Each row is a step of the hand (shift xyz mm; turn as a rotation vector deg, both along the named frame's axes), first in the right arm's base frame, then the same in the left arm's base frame.
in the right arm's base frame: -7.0 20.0 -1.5 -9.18 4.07 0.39
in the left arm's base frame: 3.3 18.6 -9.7 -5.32 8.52 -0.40
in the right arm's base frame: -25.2 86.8 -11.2 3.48 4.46 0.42
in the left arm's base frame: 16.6 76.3 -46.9 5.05 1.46 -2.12
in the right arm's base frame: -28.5 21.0 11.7 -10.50 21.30 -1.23
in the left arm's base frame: -8.8 36.0 4.1 1.16 21.71 -9.63
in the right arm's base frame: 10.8 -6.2 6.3 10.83 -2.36 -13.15
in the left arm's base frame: 8.0 -9.0 7.1 2.84 -12.19 -11.79
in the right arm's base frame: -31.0 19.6 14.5 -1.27 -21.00 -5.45
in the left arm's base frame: -10.4 37.3 7.5 -12.90 -16.73 5.08
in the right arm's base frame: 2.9 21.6 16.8 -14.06 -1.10 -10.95
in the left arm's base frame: 18.6 19.8 4.4 -15.79 3.92 -7.37
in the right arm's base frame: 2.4 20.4 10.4 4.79 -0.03 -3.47
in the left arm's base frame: 15.3 17.2 -0.6 2.58 -3.90 -3.63
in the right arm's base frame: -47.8 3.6 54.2 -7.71 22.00 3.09
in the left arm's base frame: -17.1 47.5 51.8 5.30 21.97 -6.51
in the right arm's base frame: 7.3 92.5 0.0 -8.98 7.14 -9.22
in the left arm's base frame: 49.5 65.2 -43.7 -7.19 7.69 -10.29
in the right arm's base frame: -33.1 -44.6 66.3 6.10 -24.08 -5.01
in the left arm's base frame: -23.7 6.6 82.9 -8.27 -23.19 5.98
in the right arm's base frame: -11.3 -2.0 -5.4 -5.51 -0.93 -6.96
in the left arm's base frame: -12.0 3.4 -2.4 -7.39 0.32 -5.00
